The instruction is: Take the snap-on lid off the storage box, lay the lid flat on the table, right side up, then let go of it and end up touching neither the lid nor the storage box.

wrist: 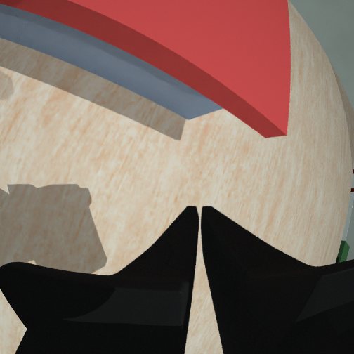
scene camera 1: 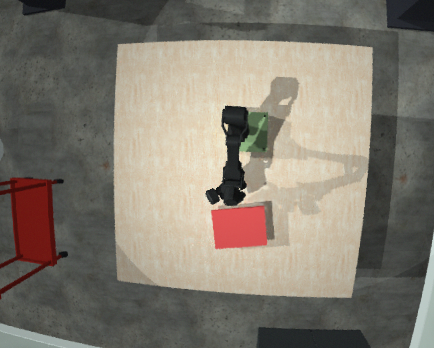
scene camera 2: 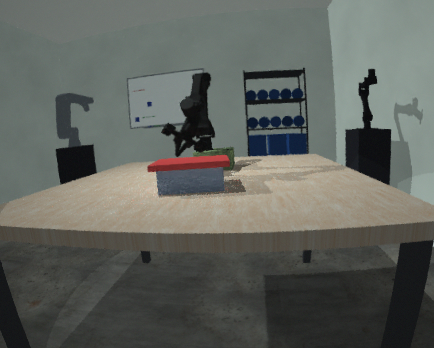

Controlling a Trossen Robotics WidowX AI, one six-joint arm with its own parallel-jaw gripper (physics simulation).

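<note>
The red lid [scene camera 1: 240,227] [scene camera 2: 190,163] [wrist: 225,45] sits on top of the blue-grey storage box [scene camera 2: 190,181] [wrist: 130,75], its rim overhanging the box walls. The box stands upright on the table [scene camera 1: 160,150] [scene camera 2: 300,215] [wrist: 150,165]; in the overhead view the lid hides it. My gripper [scene camera 1: 231,200] [scene camera 2: 178,154] [wrist: 198,215] is shut and empty, its fingertips almost together. It is above the table, on the arm-base side of the box, apart from the lid and the box. In the wrist view a lid corner shows beyond the fingertips.
A green object [scene camera 1: 259,132] [scene camera 2: 228,156] lies on the table near the arm's base, partly hidden under the arm in the overhead view. A red frame-like piece [scene camera 1: 32,220] stands off the table's left side. A shelf rack [scene camera 2: 275,101] stands behind the table.
</note>
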